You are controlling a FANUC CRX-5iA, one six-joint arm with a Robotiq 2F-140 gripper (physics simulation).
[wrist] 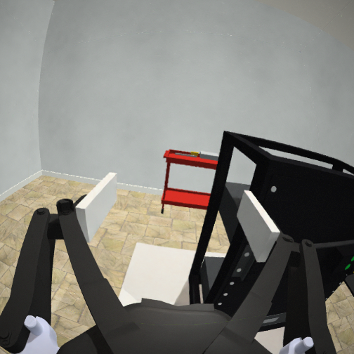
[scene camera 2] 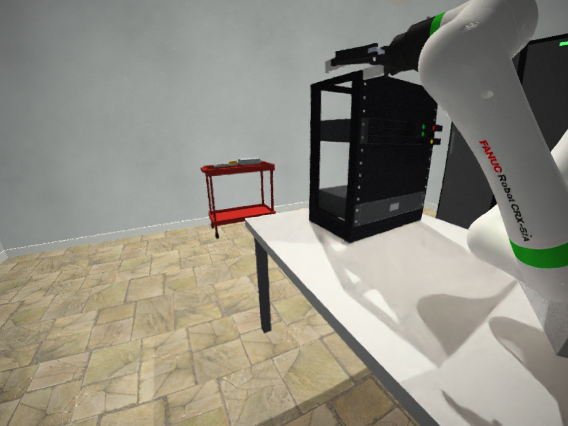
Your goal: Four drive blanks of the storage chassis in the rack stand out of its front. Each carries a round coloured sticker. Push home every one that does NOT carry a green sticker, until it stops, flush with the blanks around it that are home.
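Places are measured from the arm's base along level axes (x back, y right, z up), in metres.
Where they show: gripper, between the fingertips: [scene camera 2: 346, 71].
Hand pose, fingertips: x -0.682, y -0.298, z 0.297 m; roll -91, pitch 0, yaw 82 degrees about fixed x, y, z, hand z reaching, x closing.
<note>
After its pixels a point has its place.
The black rack [scene camera 2: 356, 165] @(y -0.162, x -0.737, z 0.016 m) [wrist: 214, 200] stands on the table. The storage chassis [scene camera 2: 395, 132] @(y 0.013, x -0.697, z 0.135 m) is a dark unit in its upper half. Near the chassis's right end in the scene view are two green spots [scene camera 2: 423, 130] @(y 0.194, x -0.667, z 0.150 m), a red spot [scene camera 2: 433, 128] @(y 0.219, x -0.635, z 0.161 m) and a yellow spot [scene camera 2: 431, 142] @(y 0.217, x -0.636, z 0.103 m); small dark blocks stick out beside the red and yellow ones. Green spots [wrist: 349, 263] also show at the wrist view's right edge. The outlines of the blanks are too dark to tell. My gripper [scene camera 2: 351, 69] @(y -0.298, x -0.682, z 0.297 m) [wrist: 179, 195] is open and empty, at the rack's top near its left side in the scene view.
The white table [scene camera 2: 320, 270] @(y -0.379, x -0.674, z -0.294 m) [wrist: 155, 270] carries the rack and the arm's base. A grey unit [scene camera 2: 377, 210] @(y -0.027, x -0.717, z -0.174 m) sits low in the rack. A red cart [scene camera 2: 240, 169] [wrist: 187, 197] stands by the wall beyond. A dark cabinet [scene camera 2: 460, 175] stands behind the arm.
</note>
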